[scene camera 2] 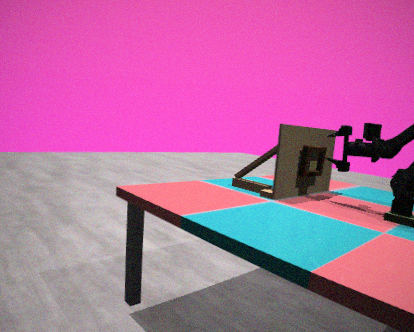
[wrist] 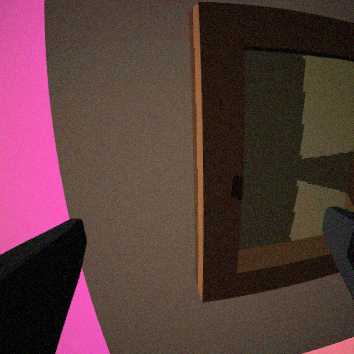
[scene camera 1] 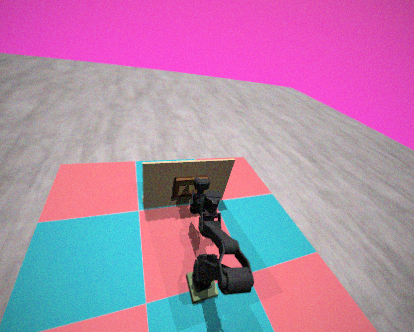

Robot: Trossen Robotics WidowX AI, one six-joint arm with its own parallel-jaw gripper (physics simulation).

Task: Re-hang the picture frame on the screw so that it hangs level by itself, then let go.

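Places are measured from the arm's base along level axes (x back, y right, z up), in metres.
Where they show: gripper, fingertip midpoint: (scene camera 2: 326, 147) (wrist: 208, 226) (scene camera 1: 194, 184); arm's base, link origin: (scene camera 2: 401, 214) (scene camera 1: 201, 281).
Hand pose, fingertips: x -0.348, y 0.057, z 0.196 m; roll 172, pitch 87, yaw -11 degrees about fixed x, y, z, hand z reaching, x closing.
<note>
Each offset is from my fingertips to the top centre of the thing. "spot": to the spot under its first point. Level surfaces: height alone.
The brown picture frame {dx -0.058, dy +0.006, dz -0.002 m} (scene camera 1: 176, 189) (scene camera 2: 315, 149) (wrist: 220, 150) is against the upright board (scene camera 1: 157, 185) (scene camera 2: 290, 155) (wrist: 125, 125), above the table, and looks upright and about level. The screw does not show; I cannot see how the frame is borne. My gripper (scene camera 1: 205, 197) (scene camera 2: 329, 147) (wrist: 208, 226) is wide open in front of the frame, with nothing between the fingers. In the wrist view one finger is left of the frame's left side and the other is over its opening. In scene camera 2 the fingertips look a little apart from the frame. The arm hides its right part in scene camera 1.
The board stands on the pink and turquoise checkered table {dz -0.222 m} (scene camera 1: 85, 255) (scene camera 2: 285, 227). A slanted brace (scene camera 2: 257, 161) and foot beams {spot: dx -0.246, dy -0.174, dz -0.198 m} (scene camera 2: 250, 185) support it from behind. The arm's base plate (scene camera 1: 202, 297) (scene camera 2: 397, 217) is on the table in front of the board.
</note>
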